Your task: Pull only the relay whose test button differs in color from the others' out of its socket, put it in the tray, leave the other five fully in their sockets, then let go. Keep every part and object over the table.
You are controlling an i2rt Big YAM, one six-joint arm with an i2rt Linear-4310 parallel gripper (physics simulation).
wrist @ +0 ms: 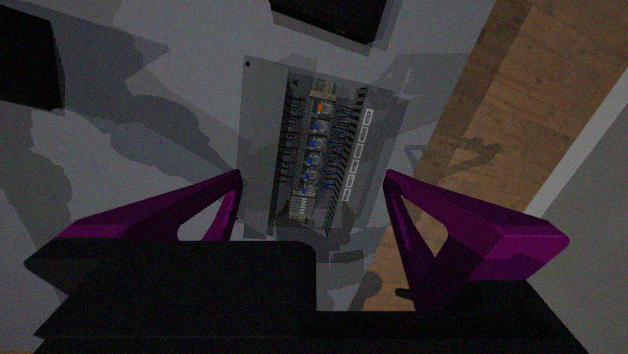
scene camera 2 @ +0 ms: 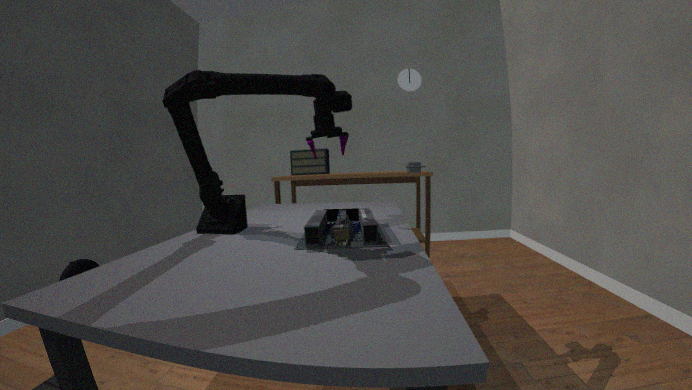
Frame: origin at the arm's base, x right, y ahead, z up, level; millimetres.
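Seen in the pictures: gripper, fingertip midpoint: (wrist: 313, 177) (scene camera 2: 329, 157); arm's base, origin of the base link: (scene camera 2: 219, 210).
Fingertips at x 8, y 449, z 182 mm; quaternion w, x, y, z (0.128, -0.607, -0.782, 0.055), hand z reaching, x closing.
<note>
Pixels of each thing's top centre, then the offset from my fingertips to it. "*": a spot on its surface instead.
- relay with an orange test button, middle of its top: (wrist: 325, 108) dx -43, dy +35, dz -192 mm
- black tray-like object, surface spot: (wrist: 330, 17) * dx -178, dy +21, dz -259 mm
The relay with an orange test button (wrist: 325, 108) sits at the far end of a row of six, in its socket. The other relays (wrist: 317, 143) have blue buttons and stand in line in their sockets. A black tray-like object (wrist: 330, 17) shows partly at the top of the wrist view; its inside is too dark to make out. My gripper (scene camera 2: 329, 156) (wrist: 313, 177) is open and empty, high above the panel. In the wrist view its magenta fingertips stand on either side of the row's near part. In scene camera 2 the relays are too small to tell apart.
Grey wire ducts (scene camera 2: 315, 227) (wrist: 260, 125) flank the relays, with wires between. White labels (wrist: 358, 150) line the right side. Terminal blocks (wrist: 302, 206) stand at the near end. The robot's black base (scene camera 2: 222, 215) (wrist: 27, 60) is left. The table edge (scene camera 2: 457, 310) lies right of the panel.
</note>
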